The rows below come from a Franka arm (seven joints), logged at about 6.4 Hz.
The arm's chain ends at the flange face. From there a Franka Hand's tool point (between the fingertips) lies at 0.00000 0.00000 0.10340 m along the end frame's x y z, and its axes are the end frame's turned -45 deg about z.
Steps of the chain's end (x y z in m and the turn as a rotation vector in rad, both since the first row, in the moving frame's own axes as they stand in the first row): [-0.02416 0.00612 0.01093 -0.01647 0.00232 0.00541]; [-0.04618 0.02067 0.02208 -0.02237 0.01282 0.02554]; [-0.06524 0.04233 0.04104 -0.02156 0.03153 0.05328]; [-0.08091 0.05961 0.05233 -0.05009 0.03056 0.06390]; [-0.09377 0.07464 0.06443 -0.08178 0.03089 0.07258]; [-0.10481 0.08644 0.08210 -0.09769 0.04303 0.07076]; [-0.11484 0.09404 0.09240 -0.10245 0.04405 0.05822]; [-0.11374 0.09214 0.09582 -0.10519 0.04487 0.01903]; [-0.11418 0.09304 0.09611 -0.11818 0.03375 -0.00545]
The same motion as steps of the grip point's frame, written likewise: [-0.02245 -0.01139 0.01092 -0.01329 -0.01001 0.00541]; [-0.04800 -0.01547 0.02205 -0.02488 -0.00675 0.02554]; [-0.07544 -0.01230 0.04096 -0.03754 0.00705 0.05328]; [-0.10098 -0.00922 0.05215 -0.05703 -0.01381 0.06390]; [-0.12310 -0.00544 0.06404 -0.07967 -0.03598 0.07258]; [-0.13958 -0.00287 0.08151 -0.09950 -0.03865 0.07076]; [-0.15227 -0.00415 0.09176 -0.10359 -0.04130 0.05822]; [-0.15008 -0.00437 0.09514 -0.10611 -0.04265 0.01903]; [-0.15265 -0.00385 0.09533 -0.10743 -0.05970 -0.00545]
